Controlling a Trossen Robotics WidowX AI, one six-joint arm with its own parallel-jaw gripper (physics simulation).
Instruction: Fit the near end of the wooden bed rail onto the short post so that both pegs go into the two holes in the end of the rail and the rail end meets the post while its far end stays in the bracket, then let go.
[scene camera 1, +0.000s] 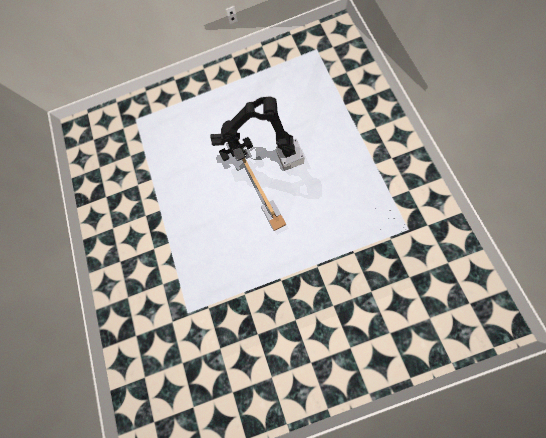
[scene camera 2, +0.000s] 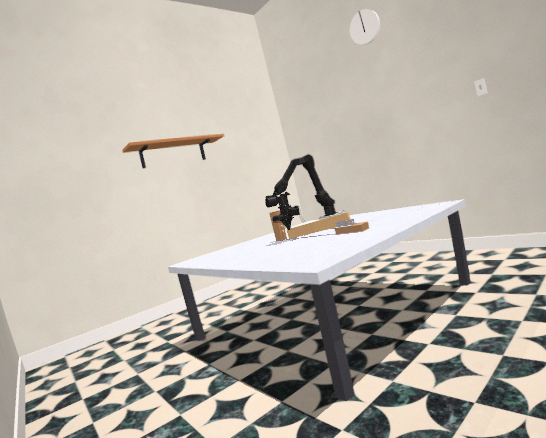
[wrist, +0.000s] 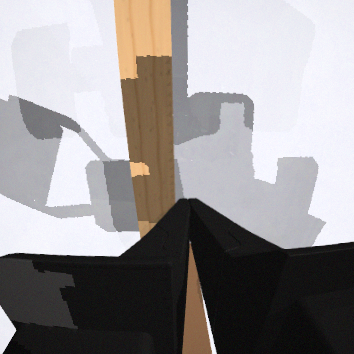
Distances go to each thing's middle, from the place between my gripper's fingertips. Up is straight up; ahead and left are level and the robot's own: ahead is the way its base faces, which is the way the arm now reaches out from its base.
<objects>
The wooden bed rail (wrist: 143, 42) is 19 cm to the left of my hand and 4 cm behind it.
</objects>
